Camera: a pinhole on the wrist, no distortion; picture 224 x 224 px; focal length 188.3 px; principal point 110.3 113.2 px. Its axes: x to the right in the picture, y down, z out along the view. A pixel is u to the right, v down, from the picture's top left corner.
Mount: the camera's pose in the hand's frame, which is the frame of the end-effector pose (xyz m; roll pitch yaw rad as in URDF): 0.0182 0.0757 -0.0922 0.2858 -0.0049 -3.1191
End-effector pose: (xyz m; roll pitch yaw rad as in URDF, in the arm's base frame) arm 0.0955 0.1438 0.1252 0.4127 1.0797 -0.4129
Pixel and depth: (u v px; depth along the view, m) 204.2 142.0 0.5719
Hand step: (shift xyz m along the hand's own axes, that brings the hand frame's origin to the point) -0.2658 0.1466 0.4826
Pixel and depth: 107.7 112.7 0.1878
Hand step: 0.0205 0.1292 0.0878
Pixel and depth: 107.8 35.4 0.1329
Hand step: 0.0185 0.1659 0.0198
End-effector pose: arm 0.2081 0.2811 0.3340 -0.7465 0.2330 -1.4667
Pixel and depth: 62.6 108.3 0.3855
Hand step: 0.1150 0.1962 0.2744
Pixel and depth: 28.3 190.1 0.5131
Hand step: 0.2456 0.0244 0.4581
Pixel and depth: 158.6 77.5 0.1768
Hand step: -0.0282 0.1567 0.0682
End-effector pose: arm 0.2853 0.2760 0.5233 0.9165 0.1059 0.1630
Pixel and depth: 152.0 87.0 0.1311
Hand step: -0.0115 0.1295 0.0286
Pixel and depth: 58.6 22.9 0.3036
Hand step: 0.0977 0.3028 0.1576
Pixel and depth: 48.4 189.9 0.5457
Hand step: 0.2017 0.0204 0.4931
